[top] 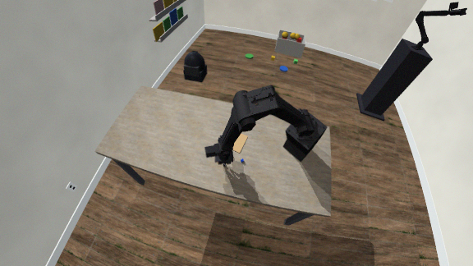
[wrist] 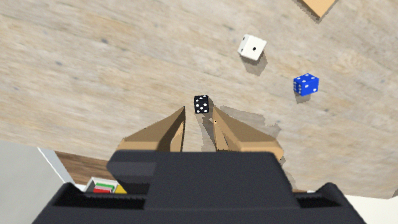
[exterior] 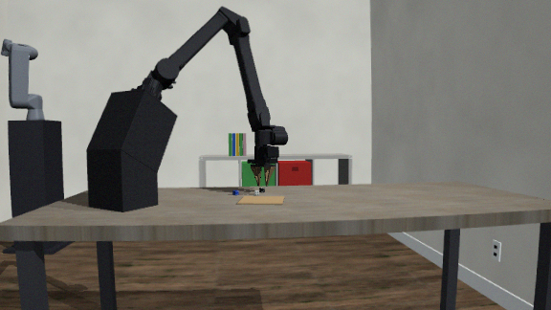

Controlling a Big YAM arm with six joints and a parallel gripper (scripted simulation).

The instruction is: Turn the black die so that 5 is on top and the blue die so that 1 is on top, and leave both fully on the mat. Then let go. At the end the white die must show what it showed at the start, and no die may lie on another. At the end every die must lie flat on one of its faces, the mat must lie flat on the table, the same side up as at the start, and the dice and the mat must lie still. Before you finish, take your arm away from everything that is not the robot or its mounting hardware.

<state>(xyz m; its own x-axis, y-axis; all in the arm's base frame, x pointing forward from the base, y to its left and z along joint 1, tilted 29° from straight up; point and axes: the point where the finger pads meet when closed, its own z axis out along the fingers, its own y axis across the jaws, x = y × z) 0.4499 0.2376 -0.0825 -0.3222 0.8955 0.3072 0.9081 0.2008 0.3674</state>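
Right now my hand is 20 mm above the black die. From my hand the other things lie so: blue die (100 mm behind, 60 mm to the right, 20 mm below); then white die (20 mm behind, 70 mm to the right, 20 mm below); then tan mat (10 mm behind, 190 mm to the right, 30 mm below).
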